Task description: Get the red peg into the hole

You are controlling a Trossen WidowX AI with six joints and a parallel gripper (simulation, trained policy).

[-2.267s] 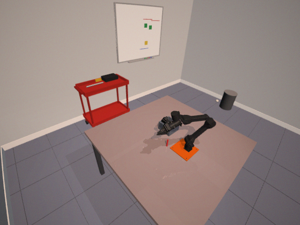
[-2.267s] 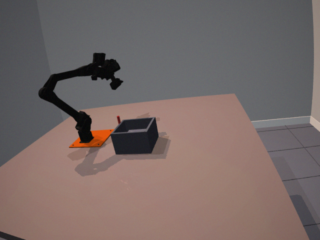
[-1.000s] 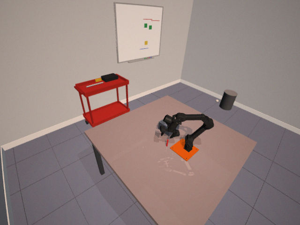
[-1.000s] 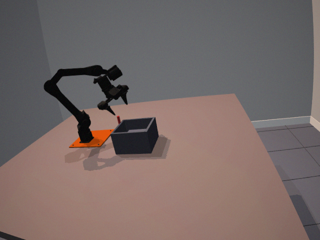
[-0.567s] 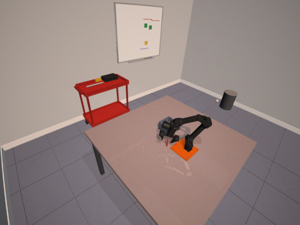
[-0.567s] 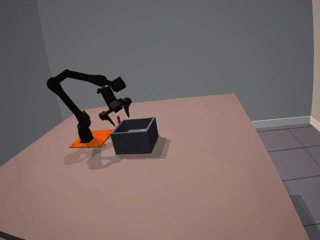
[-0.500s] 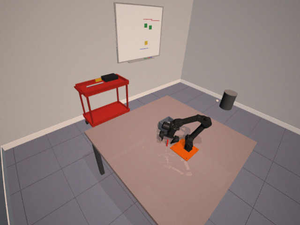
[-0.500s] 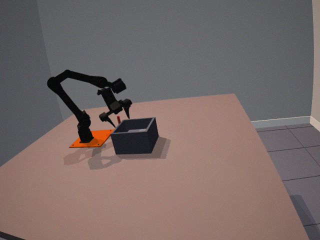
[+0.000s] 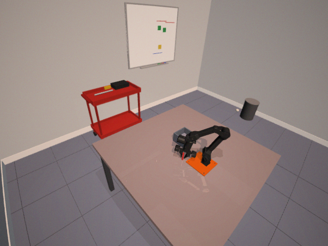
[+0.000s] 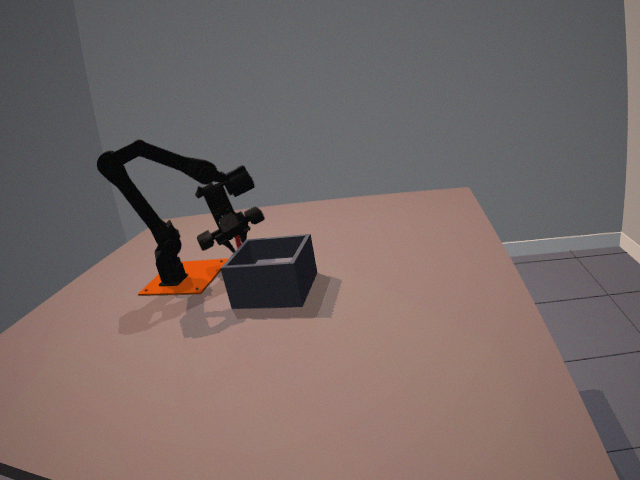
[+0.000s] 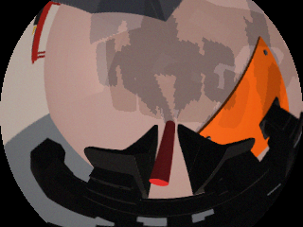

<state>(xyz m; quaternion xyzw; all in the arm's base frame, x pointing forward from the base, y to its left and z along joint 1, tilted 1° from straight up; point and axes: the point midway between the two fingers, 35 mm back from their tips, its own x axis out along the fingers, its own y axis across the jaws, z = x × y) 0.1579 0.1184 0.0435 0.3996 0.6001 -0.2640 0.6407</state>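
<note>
Right now my gripper tip is 15 cm short of the grey plate, 19 cm to the left of it and 3 cm below it. Round my gripper tip: red peg 1 cm behind, 2 cm above; dark grey box 15 cm ahead, 19 cm to the right, 1 cm above.
</note>
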